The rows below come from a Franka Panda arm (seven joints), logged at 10 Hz.
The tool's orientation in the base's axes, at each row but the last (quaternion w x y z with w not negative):
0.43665, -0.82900, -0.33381, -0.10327
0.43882, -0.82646, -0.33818, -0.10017
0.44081, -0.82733, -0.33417, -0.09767
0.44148, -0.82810, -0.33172, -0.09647
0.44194, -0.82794, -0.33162, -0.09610
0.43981, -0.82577, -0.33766, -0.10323
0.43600, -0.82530, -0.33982, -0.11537
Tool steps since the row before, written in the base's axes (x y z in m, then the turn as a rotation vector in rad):
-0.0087, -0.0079, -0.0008, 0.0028, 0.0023, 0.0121
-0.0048, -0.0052, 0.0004, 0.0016, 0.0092, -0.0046
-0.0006, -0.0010, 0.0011, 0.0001, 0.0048, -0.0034
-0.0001, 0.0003, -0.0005, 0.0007, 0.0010, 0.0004
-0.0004, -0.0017, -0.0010, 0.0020, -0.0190, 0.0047
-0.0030, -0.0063, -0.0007, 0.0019, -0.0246, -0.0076
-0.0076, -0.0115, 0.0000, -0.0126, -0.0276, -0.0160
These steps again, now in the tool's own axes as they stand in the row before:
-0.0106, -0.0019, -0.0047, 0.0088, -0.0070, -0.0057
-0.0059, -0.0014, -0.0037, 0.0034, 0.0005, 0.0098
-0.0004, -0.0007, -0.0014, 0.0008, 0.0005, 0.0058
-0.0002, 0.0002, 0.0005, 0.0012, -0.0002, 0.0005
-0.0015, 0.0011, -0.0007, -0.0052, 0.0055, -0.0182
-0.0055, 0.0009, -0.0042, -0.0136, 0.0157, -0.0153
-0.0109, -0.0006, -0.0084, -0.0298, 0.0127, -0.0112

